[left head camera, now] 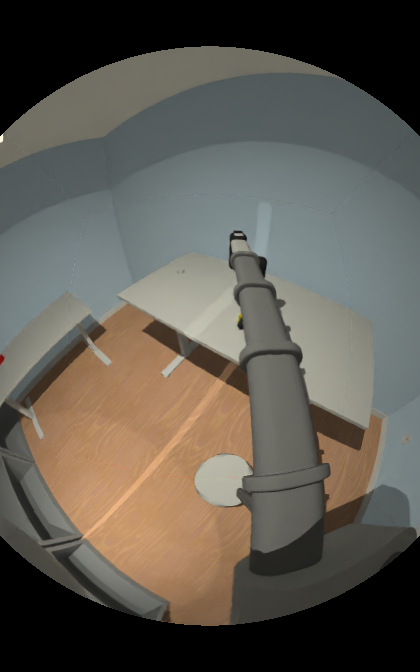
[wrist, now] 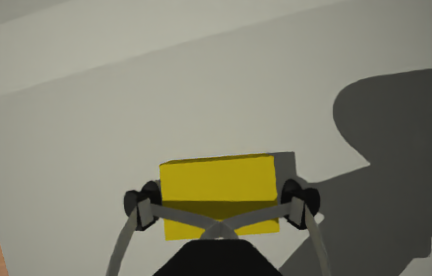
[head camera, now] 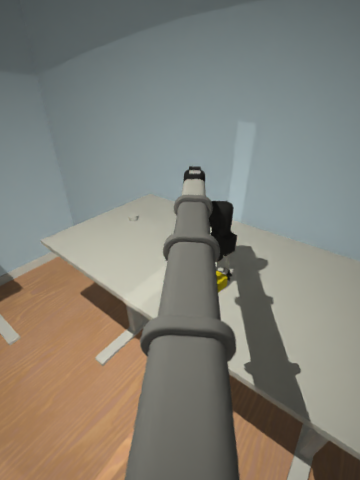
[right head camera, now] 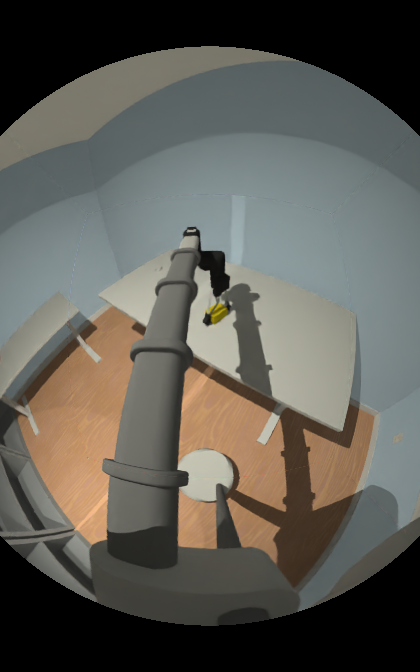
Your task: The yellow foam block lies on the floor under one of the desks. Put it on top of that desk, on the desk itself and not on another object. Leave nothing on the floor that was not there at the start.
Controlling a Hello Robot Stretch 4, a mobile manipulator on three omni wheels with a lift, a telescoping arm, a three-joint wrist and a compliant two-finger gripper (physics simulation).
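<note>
The yellow foam block rests on the top of the grey desk, near its front edge. My gripper reaches down over the desk from the extended arm and stands open. Its two finger pads sit on either side of the block with a small gap at each end. In the left head view the arm hides all but a sliver of the block.
A small dark speck lies on the desk's far left part. A second desk stands at the left wall. A white round disc lies on the wood floor near my base. Shelving curves along the lower left.
</note>
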